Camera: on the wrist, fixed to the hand. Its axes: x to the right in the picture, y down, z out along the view.
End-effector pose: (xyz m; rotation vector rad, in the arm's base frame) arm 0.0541 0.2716 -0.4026 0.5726 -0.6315 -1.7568
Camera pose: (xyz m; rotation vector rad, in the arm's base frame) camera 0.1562 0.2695 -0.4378 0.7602 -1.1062 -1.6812
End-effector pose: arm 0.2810 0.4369 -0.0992 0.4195 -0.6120 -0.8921
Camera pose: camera 0.3605 0.4906 -0.1489 0.7543 -0.9201 -0.7978
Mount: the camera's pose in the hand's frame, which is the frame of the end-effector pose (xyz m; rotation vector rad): -0.0218 0.0488 -0.0939 0.4269 -0.1238 -0.0087
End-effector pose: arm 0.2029 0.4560 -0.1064 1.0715 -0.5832 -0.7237
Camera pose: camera 0.2697 0.5405 -0.0980 1.4296 -0.8652 -0.6924
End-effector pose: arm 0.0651 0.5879 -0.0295 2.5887 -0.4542 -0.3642
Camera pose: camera 0.0643 0.5946 0.0783 2.9917 -0.6217 -0.4761
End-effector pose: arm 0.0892 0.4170 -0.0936 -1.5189 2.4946 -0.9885
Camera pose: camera 0.0284 0.4959 -0.0517 -1.4045 2.0253 -1.2813
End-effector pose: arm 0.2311 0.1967 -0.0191 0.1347 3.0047 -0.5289
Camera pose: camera 0.2510 0.2731 0.0546 0.1110 2.7296 -1.1271
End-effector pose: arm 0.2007 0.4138 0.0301 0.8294 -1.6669 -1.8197
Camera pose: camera 0.2840 0.3624 0.0759 0.9093 -2.1783 -1.5672
